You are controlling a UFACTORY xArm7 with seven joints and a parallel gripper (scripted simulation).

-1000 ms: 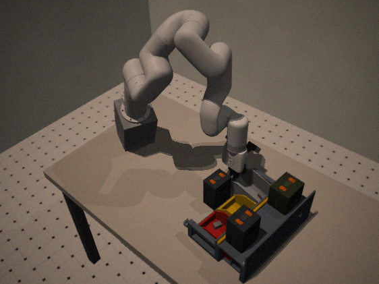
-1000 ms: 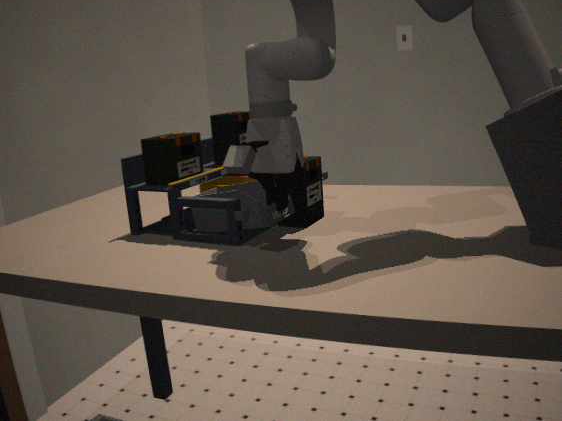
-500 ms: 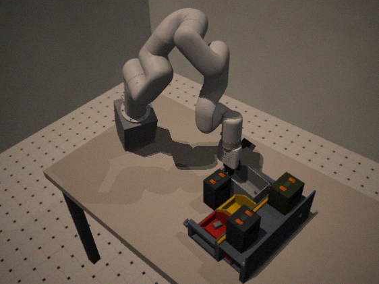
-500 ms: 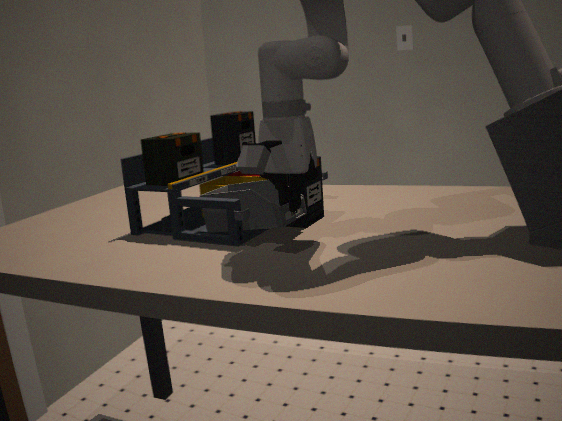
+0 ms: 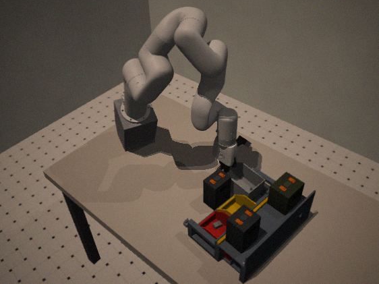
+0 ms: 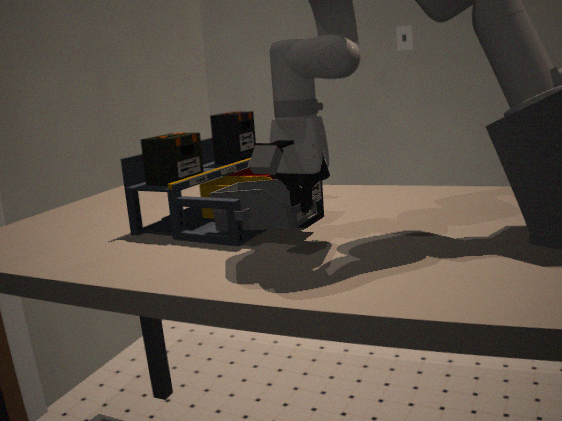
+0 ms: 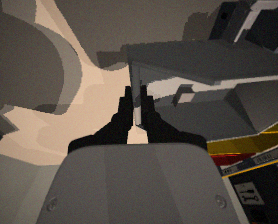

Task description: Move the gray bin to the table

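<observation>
The gray open bin is 80 mm ahead of my hand and 10 mm below it. From my hand the other things lie so: yellow bin: 190 mm ahead, 120 mm to the right, 30 mm below; red bin: 230 mm to the right, 180 mm ahead, 30 mm below; dark box: 110 mm to the right, 50 mm ahead, 10 mm below.
</observation>
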